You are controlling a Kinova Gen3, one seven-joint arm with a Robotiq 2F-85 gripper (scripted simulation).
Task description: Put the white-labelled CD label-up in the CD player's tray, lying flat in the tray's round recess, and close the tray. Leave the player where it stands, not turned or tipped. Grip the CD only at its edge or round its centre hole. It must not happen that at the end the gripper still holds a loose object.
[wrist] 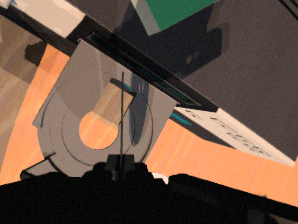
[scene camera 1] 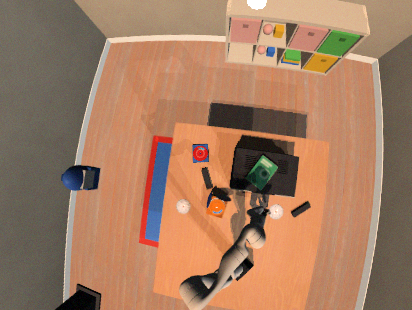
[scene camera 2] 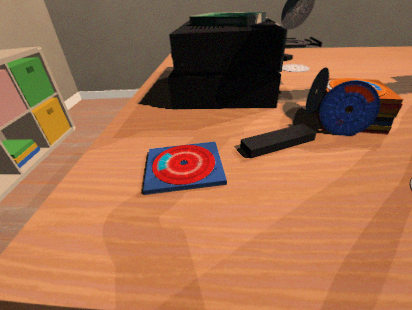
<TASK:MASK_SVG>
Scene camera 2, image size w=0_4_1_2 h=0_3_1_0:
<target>black remote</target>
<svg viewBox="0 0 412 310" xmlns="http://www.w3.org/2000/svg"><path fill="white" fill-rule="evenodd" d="M317 132L304 124L299 124L241 139L240 148L251 159L314 141Z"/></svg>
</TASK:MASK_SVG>
